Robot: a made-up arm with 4 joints.
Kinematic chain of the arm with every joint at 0, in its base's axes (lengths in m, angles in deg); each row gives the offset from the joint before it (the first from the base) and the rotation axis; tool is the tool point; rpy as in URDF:
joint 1: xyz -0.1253 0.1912 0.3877 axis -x
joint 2: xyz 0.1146 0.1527 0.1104 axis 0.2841 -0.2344 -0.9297
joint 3: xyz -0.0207 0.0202 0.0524 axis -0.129 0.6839 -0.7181
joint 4: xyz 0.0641 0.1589 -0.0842 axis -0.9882 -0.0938 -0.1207
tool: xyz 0.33 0.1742 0.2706 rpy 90 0 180
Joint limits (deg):
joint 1: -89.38..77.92
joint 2: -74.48..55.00
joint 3: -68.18..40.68
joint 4: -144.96..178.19
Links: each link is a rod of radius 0.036 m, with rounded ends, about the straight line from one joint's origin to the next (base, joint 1, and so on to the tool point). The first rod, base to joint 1, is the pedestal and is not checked.
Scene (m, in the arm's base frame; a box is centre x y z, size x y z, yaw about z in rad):
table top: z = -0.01
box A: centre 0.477 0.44 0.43 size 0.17 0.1 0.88 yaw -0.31
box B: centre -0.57 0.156 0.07 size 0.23 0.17 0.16 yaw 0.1
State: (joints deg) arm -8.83 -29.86 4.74 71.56
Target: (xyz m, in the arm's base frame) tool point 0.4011 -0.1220 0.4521
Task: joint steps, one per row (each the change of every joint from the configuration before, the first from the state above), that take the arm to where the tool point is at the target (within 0.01 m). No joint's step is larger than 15 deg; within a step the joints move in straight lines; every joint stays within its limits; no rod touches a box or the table.
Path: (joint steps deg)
1: -8.07 4.75 -4.22 -13.19
2: -8.06 4.74 -4.23 -13.19
3: -8.07 4.75 -4.22 -13.20
4: -8.07 4.75 -4.22 -13.19
5: -8.07 4.75 -4.22 -13.19
6: -8.06 4.74 -4.23 -13.19
7: -8.07 4.75 -4.22 -13.19
8: 3.18 12.91 13.01 4.17
9: 3.18 12.90 13.01 4.17
10: 3.17 12.91 13.01 4.17
11: 3.18 12.91 13.01 4.17

